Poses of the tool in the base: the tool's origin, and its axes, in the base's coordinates. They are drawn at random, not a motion.
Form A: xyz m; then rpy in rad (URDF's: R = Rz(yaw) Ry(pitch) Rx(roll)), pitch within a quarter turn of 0, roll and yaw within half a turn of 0.
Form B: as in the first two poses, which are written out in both.
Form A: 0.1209 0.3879 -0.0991 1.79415 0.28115 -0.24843
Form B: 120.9 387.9 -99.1 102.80 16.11 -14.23
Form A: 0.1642 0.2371 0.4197 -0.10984 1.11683 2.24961
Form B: 164.2 237.1 419.7 -6.29 63.99 128.89
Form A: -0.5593 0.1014 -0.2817 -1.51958 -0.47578 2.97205
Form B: -559.3 101.4 -281.7 -87.07 -27.26 170.29
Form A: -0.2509 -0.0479 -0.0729 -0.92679 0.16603 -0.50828
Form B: -250.9 -47.9 -72.9 -53.10 9.51 -29.12
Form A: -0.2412 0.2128 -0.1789 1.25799 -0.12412 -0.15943
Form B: -241.2 212.8 -178.9 72.08 -7.11 -9.13
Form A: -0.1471 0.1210 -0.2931 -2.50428 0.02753 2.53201
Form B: -147.1 121.0 -293.1 -143.48 1.58 145.07
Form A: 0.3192 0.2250 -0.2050 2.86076 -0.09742 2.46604
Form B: 319.2 225.0 -205.0 163.91 -5.58 141.29
